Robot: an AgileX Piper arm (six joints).
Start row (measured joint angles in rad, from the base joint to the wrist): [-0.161 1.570 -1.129 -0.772 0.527 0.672]
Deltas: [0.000 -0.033 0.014 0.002 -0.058 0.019]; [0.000 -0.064 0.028 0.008 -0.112 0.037]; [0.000 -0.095 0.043 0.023 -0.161 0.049]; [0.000 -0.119 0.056 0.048 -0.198 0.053]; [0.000 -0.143 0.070 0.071 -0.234 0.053]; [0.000 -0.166 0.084 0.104 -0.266 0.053]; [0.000 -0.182 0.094 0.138 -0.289 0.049]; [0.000 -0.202 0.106 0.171 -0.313 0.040]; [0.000 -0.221 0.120 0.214 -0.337 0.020]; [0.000 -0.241 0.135 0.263 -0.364 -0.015]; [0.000 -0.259 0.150 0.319 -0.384 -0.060]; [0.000 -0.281 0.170 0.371 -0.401 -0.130]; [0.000 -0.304 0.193 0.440 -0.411 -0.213]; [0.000 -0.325 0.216 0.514 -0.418 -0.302]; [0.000 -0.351 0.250 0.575 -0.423 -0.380]
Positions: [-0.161 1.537 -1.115 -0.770 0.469 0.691]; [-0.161 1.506 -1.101 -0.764 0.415 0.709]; [-0.161 1.475 -1.086 -0.749 0.366 0.721]; [-0.161 1.451 -1.073 -0.724 0.329 0.725]; [-0.161 1.427 -1.059 -0.701 0.293 0.725]; [-0.161 1.404 -1.045 -0.668 0.261 0.725]; [-0.161 1.388 -1.035 -0.634 0.238 0.721]; [-0.161 1.368 -1.023 -0.601 0.214 0.712]; [-0.161 1.349 -1.009 -0.558 0.190 0.692]; [-0.161 1.329 -0.994 -0.509 0.163 0.657]; [-0.161 1.311 -0.979 -0.453 0.143 0.612]; [-0.161 1.289 -0.959 -0.401 0.126 0.542]; [-0.161 1.266 -0.936 -0.332 0.116 0.459]; [-0.161 1.245 -0.913 -0.258 0.109 0.370]; [-0.161 1.219 -0.879 -0.197 0.104 0.292]
